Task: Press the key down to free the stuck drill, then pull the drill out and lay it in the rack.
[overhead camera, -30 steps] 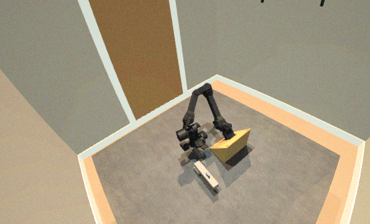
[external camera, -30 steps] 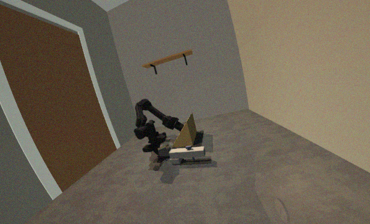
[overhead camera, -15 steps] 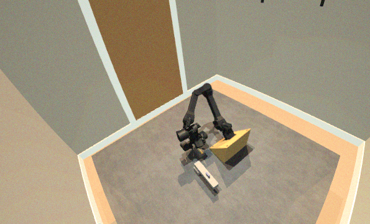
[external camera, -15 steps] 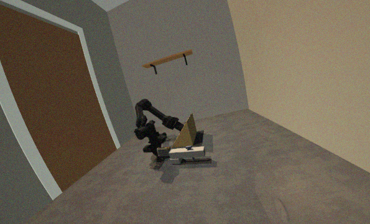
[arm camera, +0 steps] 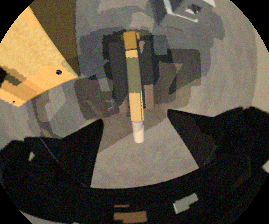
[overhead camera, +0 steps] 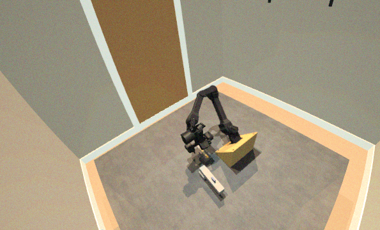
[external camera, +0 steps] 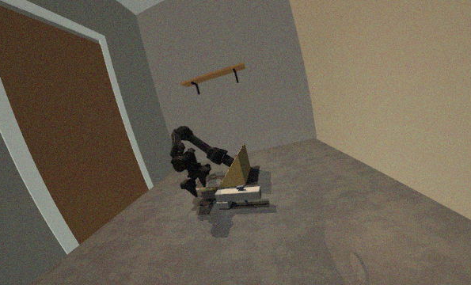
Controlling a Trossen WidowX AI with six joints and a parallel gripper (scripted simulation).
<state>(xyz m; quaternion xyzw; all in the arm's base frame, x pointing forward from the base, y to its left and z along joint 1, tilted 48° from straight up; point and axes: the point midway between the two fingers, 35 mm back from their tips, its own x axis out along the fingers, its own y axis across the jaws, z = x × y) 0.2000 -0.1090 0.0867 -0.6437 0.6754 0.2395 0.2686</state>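
My gripper tip is now 40 mm to the right of the drill and 10 mm below it. Also, from my gripper tip: blue piece (90 mm ahead, 240 mm to the left, 20 mm above); then fixture (90 mm ahead, 210 mm to the left, 10 mm above).
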